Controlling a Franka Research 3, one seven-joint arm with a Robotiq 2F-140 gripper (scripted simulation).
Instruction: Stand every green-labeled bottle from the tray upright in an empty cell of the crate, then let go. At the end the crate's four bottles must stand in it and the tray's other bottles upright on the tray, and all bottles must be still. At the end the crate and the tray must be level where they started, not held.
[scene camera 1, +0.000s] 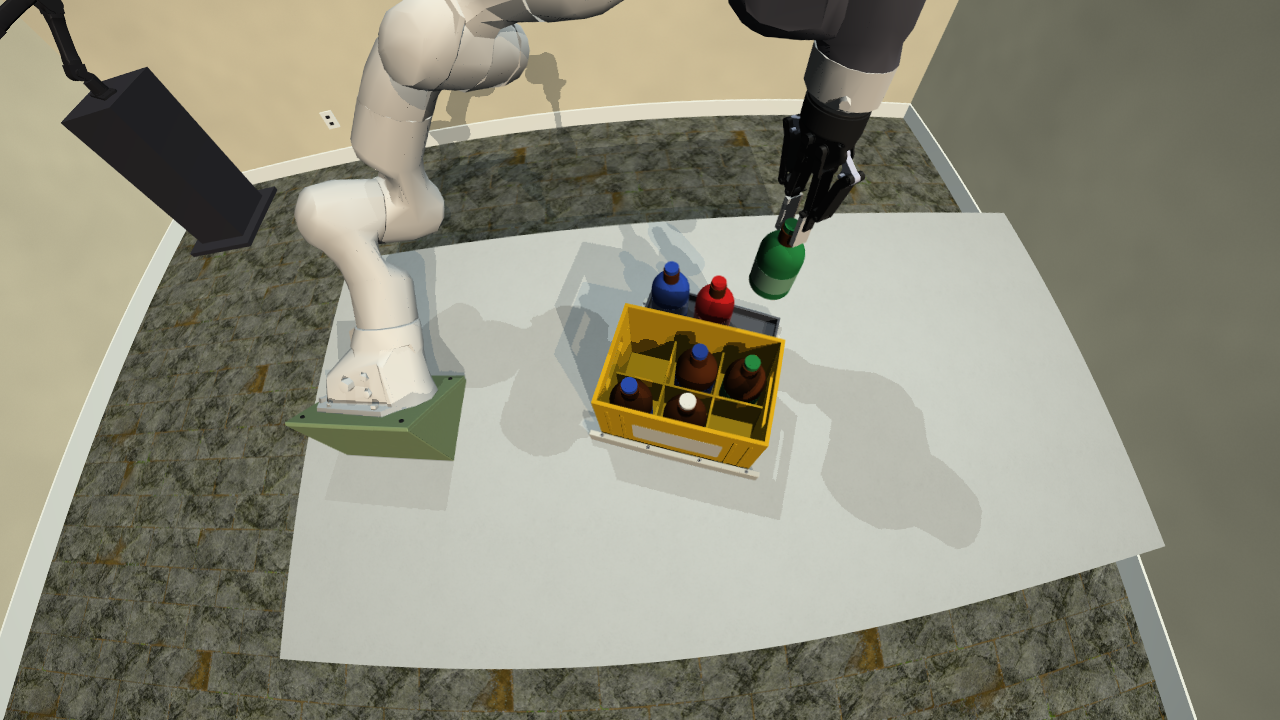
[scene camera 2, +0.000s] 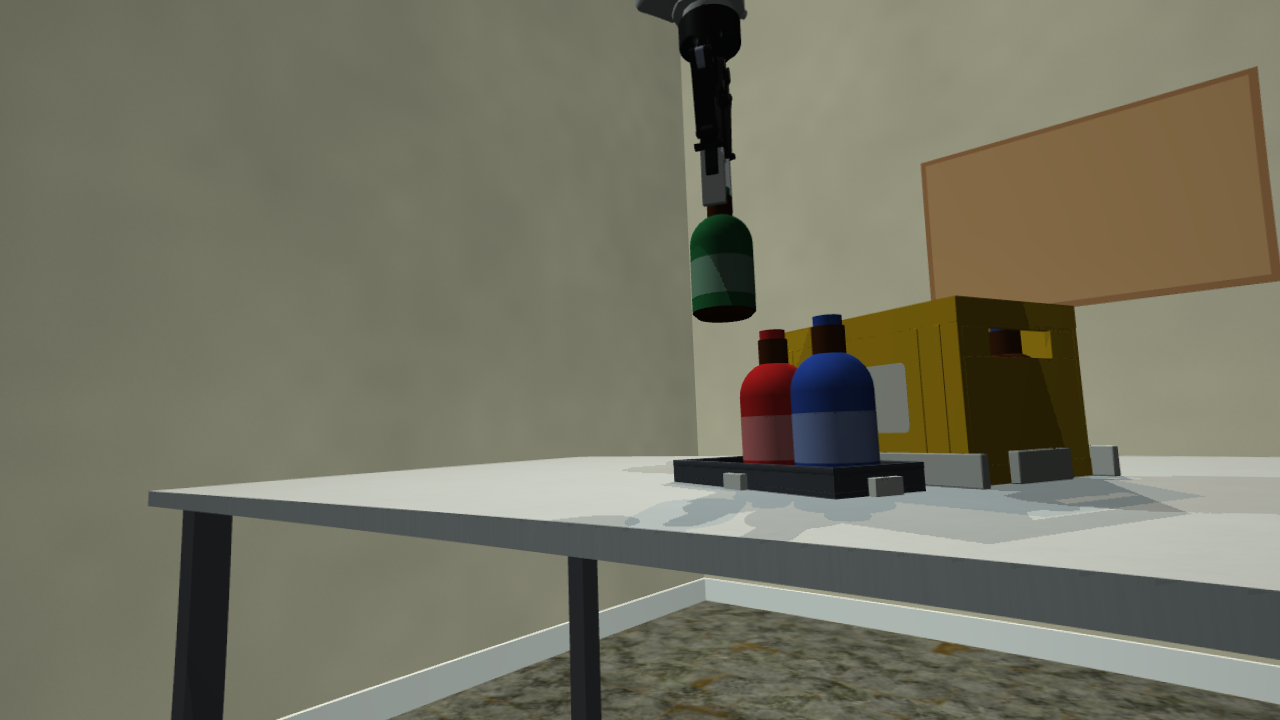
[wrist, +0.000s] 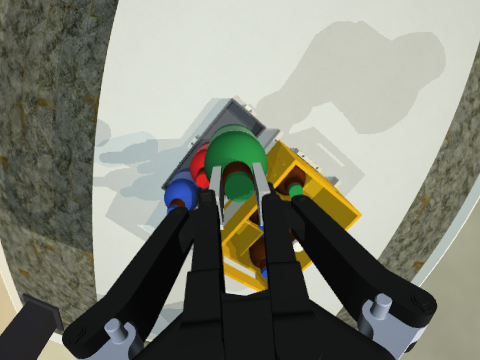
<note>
In view: the gripper (scene camera 1: 790, 234), a dark tray (scene camera 2: 852, 481), a blue-labeled bottle (scene camera 2: 834, 419), a green-labeled bottle (scene camera 2: 721, 248) and a red-labeled bottle (scene camera 2: 766, 425).
The dark tray shows as well in scene camera 1 (scene camera 1: 743, 318). The blue-labeled bottle shows as well in scene camera 1 (scene camera 1: 670, 293) and in the wrist view (wrist: 181, 192). The green-labeled bottle shows as well in scene camera 1 (scene camera 1: 776, 266) and in the wrist view (wrist: 234, 147).
</note>
